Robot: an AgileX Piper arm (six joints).
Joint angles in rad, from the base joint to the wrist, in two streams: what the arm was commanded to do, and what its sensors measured. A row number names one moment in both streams.
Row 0, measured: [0.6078 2.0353 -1.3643 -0.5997 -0.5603 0.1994]
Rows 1 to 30, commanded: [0.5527 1.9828 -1.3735 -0.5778 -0.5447 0.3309]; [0.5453 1.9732 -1.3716 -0.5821 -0.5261 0.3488]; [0.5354 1.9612 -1.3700 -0.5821 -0.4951 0.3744]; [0.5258 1.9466 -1.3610 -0.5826 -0.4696 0.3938]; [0.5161 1.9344 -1.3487 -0.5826 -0.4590 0.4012]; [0.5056 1.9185 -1.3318 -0.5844 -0.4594 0.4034]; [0.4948 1.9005 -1.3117 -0.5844 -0.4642 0.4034]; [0.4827 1.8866 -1.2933 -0.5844 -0.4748 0.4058]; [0.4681 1.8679 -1.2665 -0.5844 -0.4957 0.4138]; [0.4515 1.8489 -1.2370 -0.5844 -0.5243 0.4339]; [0.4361 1.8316 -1.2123 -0.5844 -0.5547 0.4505]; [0.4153 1.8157 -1.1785 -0.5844 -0.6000 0.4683]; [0.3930 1.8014 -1.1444 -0.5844 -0.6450 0.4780]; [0.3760 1.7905 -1.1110 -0.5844 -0.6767 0.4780]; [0.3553 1.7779 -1.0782 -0.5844 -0.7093 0.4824]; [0.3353 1.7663 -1.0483 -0.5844 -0.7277 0.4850]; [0.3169 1.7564 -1.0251 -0.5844 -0.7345 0.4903]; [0.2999 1.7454 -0.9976 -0.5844 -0.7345 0.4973]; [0.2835 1.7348 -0.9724 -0.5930 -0.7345 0.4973]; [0.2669 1.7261 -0.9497 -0.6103 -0.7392 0.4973]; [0.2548 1.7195 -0.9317 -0.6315 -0.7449 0.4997]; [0.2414 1.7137 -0.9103 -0.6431 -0.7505 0.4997]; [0.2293 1.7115 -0.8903 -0.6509 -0.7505 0.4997]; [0.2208 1.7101 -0.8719 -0.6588 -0.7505 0.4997]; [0.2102 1.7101 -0.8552 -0.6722 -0.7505 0.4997]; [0.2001 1.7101 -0.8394 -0.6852 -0.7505 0.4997]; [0.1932 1.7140 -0.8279 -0.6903 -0.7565 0.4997]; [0.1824 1.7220 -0.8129 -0.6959 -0.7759 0.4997]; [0.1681 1.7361 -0.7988 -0.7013 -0.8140 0.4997]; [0.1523 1.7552 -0.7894 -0.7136 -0.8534 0.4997]
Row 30, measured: [0.1980 1.7268 -0.8300 -0.6831 -0.7188 0.4948]
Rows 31 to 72, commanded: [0.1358 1.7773 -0.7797 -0.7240 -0.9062 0.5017]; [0.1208 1.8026 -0.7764 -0.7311 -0.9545 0.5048]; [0.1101 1.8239 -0.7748 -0.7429 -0.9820 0.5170]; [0.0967 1.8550 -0.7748 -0.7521 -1.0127 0.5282]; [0.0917 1.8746 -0.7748 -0.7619 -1.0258 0.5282]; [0.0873 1.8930 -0.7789 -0.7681 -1.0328 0.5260]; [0.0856 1.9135 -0.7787 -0.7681 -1.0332 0.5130]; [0.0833 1.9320 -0.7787 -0.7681 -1.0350 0.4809]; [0.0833 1.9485 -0.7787 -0.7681 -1.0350 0.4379]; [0.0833 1.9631 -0.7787 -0.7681 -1.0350 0.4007]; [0.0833 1.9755 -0.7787 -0.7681 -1.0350 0.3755]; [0.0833 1.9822 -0.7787 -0.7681 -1.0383 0.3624]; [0.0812 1.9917 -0.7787 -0.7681 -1.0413 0.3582]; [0.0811 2.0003 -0.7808 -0.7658 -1.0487 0.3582]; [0.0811 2.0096 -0.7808 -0.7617 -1.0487 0.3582]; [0.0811 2.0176 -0.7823 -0.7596 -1.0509 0.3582]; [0.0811 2.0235 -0.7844 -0.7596 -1.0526 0.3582]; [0.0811 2.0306 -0.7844 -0.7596 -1.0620 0.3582]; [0.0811 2.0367 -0.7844 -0.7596 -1.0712 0.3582]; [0.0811 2.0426 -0.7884 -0.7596 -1.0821 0.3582]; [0.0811 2.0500 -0.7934 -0.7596 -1.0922 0.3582]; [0.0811 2.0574 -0.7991 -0.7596 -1.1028 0.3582]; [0.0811 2.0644 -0.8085 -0.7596 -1.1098 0.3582]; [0.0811 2.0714 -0.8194 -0.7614 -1.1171 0.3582]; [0.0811 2.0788 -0.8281 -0.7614 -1.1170 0.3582]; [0.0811 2.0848 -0.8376 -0.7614 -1.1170 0.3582]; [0.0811 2.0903 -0.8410 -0.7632 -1.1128 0.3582]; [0.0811 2.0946 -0.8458 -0.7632 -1.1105 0.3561]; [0.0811 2.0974 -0.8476 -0.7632 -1.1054 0.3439]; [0.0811 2.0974 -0.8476 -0.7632 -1.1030 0.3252]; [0.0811 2.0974 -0.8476 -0.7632 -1.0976 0.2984]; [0.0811 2.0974 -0.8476 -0.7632 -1.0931 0.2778]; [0.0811 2.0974 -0.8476 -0.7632 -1.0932 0.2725]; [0.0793 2.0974 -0.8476 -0.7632 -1.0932 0.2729]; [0.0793 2.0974 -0.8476 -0.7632 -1.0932 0.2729]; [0.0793 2.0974 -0.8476 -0.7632 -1.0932 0.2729]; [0.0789 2.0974 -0.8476 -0.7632 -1.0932 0.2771]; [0.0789 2.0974 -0.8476 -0.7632 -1.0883 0.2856]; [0.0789 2.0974 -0.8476 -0.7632 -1.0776 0.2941]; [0.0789 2.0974 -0.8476 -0.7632 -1.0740 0.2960]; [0.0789 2.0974 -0.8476 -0.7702 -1.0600 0.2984]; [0.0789 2.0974 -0.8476 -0.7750 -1.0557 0.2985]
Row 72, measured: [0.0871 2.1010 -0.8413 -0.7681 -1.0550 0.2884]
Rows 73 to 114, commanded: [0.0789 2.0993 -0.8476 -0.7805 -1.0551 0.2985]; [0.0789 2.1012 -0.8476 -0.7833 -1.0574 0.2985]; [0.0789 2.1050 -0.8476 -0.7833 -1.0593 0.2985]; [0.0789 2.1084 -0.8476 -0.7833 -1.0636 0.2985]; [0.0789 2.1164 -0.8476 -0.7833 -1.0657 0.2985]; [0.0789 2.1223 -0.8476 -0.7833 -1.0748 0.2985]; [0.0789 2.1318 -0.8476 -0.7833 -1.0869 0.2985]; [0.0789 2.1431 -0.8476 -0.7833 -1.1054 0.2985]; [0.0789 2.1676 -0.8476 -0.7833 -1.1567 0.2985]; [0.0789 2.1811 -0.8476 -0.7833 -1.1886 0.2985]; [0.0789 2.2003 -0.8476 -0.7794 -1.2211 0.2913]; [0.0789 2.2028 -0.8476 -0.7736 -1.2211 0.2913]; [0.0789 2.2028 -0.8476 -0.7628 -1.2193 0.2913]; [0.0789 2.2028 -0.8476 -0.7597 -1.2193 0.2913]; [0.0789 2.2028 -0.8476 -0.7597 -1.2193 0.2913]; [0.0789 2.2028 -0.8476 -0.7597 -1.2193 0.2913]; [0.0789 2.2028 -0.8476 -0.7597 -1.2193 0.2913]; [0.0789 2.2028 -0.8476 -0.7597 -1.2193 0.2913]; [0.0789 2.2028 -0.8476 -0.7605 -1.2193 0.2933]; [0.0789 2.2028 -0.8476 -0.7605 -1.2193 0.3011]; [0.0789 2.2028 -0.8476 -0.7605 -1.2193 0.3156]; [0.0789 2.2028 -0.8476 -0.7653 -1.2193 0.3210]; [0.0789 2.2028 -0.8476 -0.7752 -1.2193 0.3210]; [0.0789 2.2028 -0.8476 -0.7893 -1.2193 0.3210]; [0.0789 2.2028 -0.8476 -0.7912 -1.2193 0.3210]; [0.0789 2.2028 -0.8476 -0.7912 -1.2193 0.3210]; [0.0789 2.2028 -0.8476 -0.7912 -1.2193 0.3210]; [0.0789 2.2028 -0.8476 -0.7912 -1.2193 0.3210]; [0.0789 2.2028 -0.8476 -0.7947 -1.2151 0.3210]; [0.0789 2.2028 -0.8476 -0.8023 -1.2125 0.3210]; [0.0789 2.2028 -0.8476 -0.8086 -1.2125 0.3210]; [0.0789 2.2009 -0.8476 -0.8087 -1.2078 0.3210]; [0.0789 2.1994 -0.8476 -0.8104 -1.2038 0.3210]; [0.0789 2.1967 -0.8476 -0.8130 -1.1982 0.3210]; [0.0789 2.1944 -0.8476 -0.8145 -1.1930 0.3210]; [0.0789 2.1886 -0.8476 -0.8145 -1.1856 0.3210]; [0.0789 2.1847 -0.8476 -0.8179 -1.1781 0.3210]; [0.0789 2.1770 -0.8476 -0.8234 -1.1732 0.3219]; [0.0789 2.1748 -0.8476 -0.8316 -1.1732 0.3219]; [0.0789 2.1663 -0.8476 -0.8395 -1.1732 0.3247]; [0.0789 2.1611 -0.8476 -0.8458 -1.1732 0.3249]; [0.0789 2.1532 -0.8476 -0.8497 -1.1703 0.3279]
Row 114, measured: [0.0871 2.1837 -0.8459 -0.8242 -1.1759 0.3207]
